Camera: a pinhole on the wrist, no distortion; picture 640 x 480 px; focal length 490.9 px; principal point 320.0 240.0 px. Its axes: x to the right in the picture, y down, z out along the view. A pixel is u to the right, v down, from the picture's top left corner.
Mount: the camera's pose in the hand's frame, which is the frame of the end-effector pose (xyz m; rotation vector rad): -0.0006 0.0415 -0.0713 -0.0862 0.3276 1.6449
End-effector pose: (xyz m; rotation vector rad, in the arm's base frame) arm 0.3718 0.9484 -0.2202 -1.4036 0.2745 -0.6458
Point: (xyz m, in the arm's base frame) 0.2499 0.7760 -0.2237
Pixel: behind the camera
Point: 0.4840 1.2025 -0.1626
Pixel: 98.8 400.6
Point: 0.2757 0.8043 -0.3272
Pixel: behind the camera
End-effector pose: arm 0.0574 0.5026 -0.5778 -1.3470 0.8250 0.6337
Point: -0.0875 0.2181 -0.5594
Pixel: behind the camera
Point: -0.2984 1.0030 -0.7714
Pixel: 562.6 350.7
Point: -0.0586 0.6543 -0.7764
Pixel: 557.9 113.8
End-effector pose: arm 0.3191 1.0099 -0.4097 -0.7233 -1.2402 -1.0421
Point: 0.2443 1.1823 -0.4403
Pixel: outside the picture
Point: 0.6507 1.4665 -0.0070
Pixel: 592.3 33.8
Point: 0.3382 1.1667 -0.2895
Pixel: 280.0 146.9
